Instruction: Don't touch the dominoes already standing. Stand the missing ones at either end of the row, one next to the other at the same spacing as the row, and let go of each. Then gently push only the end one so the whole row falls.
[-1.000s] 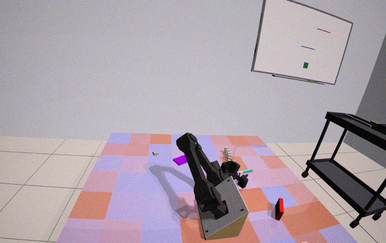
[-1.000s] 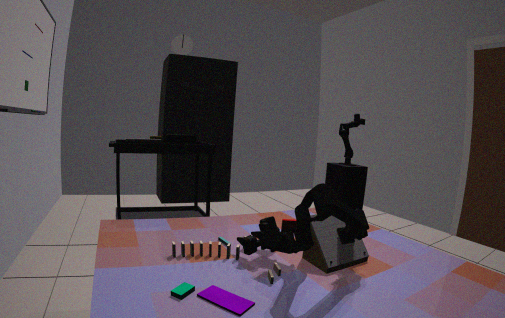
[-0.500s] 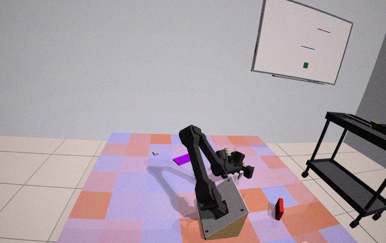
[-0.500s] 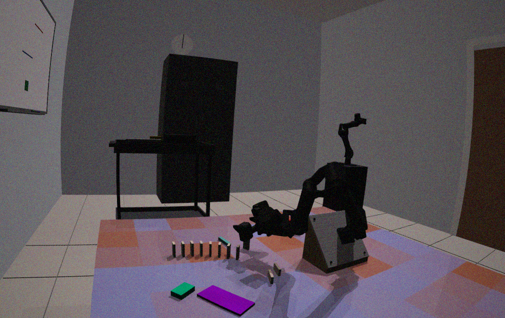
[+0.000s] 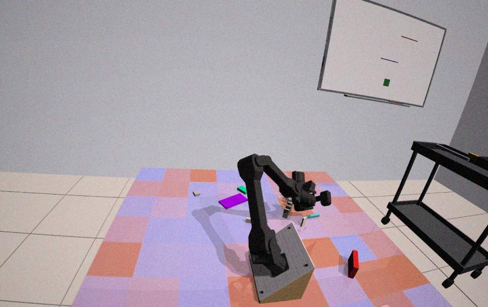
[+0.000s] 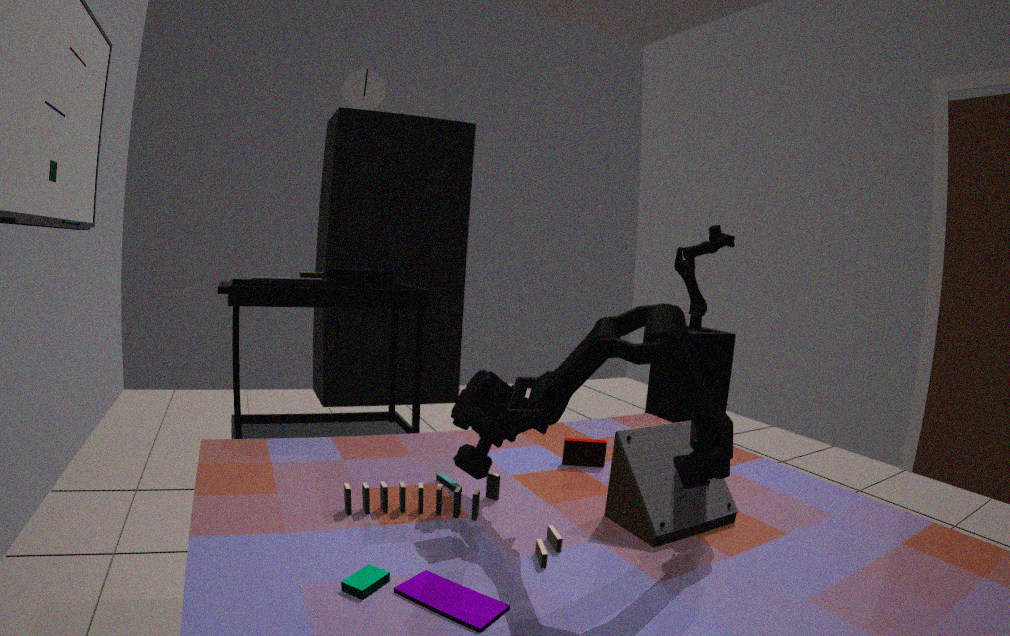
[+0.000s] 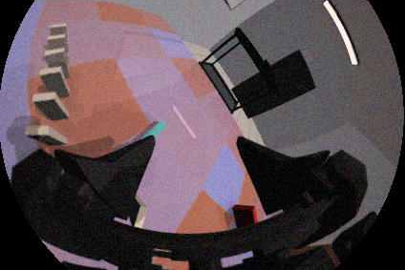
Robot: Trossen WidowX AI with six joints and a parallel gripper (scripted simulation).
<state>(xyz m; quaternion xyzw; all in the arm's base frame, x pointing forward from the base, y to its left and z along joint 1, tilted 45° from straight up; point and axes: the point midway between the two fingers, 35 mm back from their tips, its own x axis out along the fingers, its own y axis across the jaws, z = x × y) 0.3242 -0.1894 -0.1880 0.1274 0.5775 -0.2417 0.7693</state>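
Now: gripper tip 3 cm short of the teal bar, 1 cm to the right of it and 9 cm above it. The rest, counted from my gripper tip: purple plate (16 cm ahead, 41 cm to the left, 9 cm below); red block (30 cm behind, 3 cm to the right, 6 cm below); green block (26 cm ahead, 34 cm to the left, 8 cm below).
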